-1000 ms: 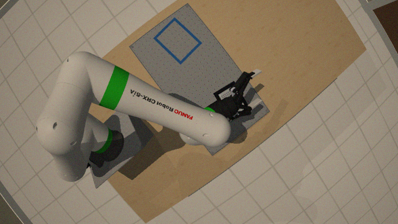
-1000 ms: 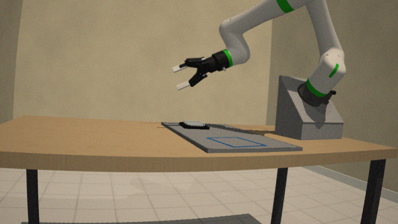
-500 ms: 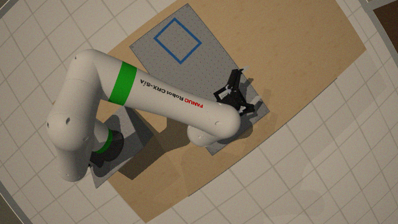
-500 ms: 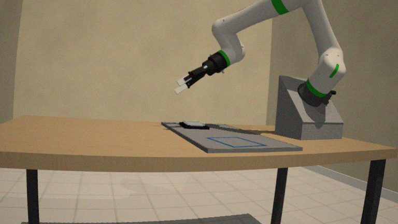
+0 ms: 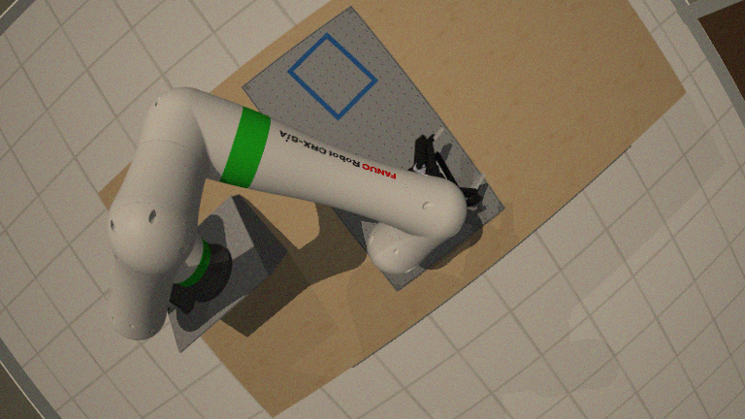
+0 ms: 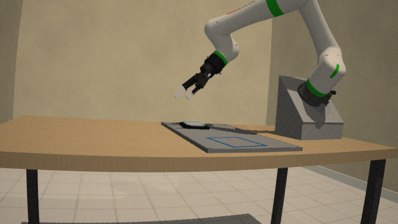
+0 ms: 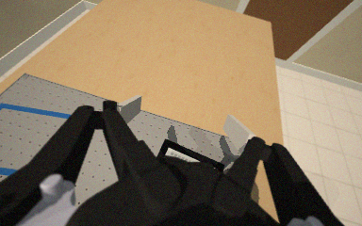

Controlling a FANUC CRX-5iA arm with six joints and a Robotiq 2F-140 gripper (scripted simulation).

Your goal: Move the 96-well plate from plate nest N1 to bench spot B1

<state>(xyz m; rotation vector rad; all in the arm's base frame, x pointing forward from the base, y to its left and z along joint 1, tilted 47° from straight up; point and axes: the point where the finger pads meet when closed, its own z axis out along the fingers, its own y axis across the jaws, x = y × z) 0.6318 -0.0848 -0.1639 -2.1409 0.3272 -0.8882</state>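
Right now the white 96-well plate is 90 mm behind my hand, 40 mm to the right of it and 130 mm below it. The rest, counted from my hand: black plate nest (90 mm behind, 40 mm to the right, 140 mm below).
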